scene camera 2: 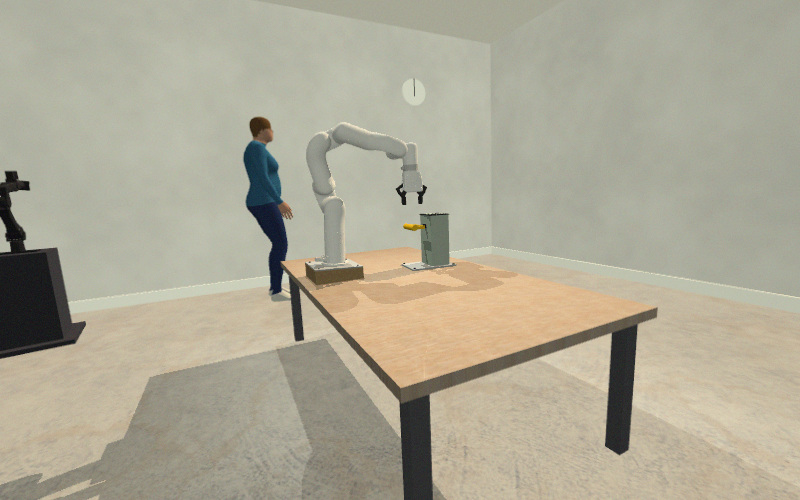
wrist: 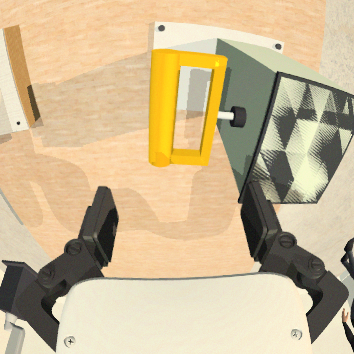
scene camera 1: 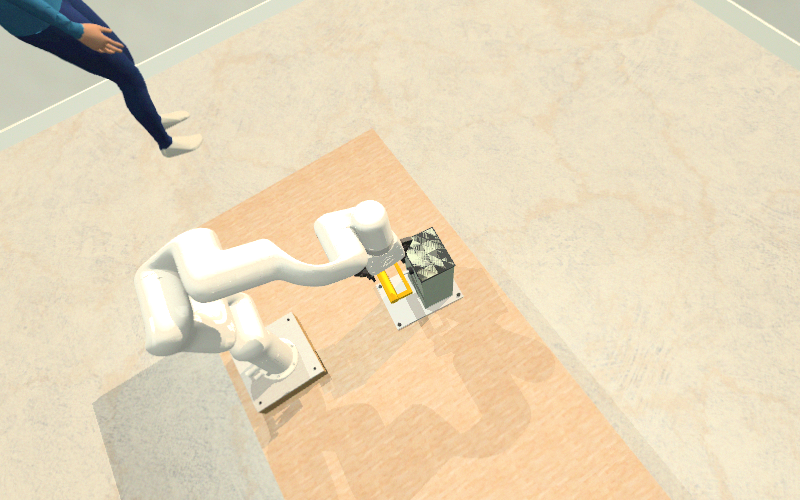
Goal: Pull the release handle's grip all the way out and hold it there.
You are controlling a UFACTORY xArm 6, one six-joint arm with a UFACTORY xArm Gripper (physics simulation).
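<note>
The release handle is a yellow rectangular loop whose thick outer bar is the grip (scene camera 1: 387, 287) (scene camera 2: 410, 227) (wrist: 164, 107). A short white rod (wrist: 225, 115) joins it to a black collar (wrist: 239, 117) on the side of a grey-green upright housing (scene camera 1: 437, 292) (scene camera 2: 435, 241) (wrist: 252, 95). The grip stands level, a little out from the housing. My gripper (scene camera 2: 411, 202) (wrist: 178, 199) is open and empty, pointing down. It hangs above the handle's height, apart from it. In the wrist view the handle lies beyond the fingertips. In scene camera 1 the wrist hides part of the handle and most of the gripper.
The housing has a patterned top (scene camera 1: 430, 253) (wrist: 300, 145) and stands on a white bolted base plate (scene camera 1: 403, 317) (wrist: 215, 33) on the wooden table (scene camera 1: 353, 412) (scene camera 2: 501, 330). The arm's base block (scene camera 2: 334, 274) is on the same table. A person (scene camera 1: 138, 94) (scene camera 2: 262, 188) stands on the floor beyond the table.
</note>
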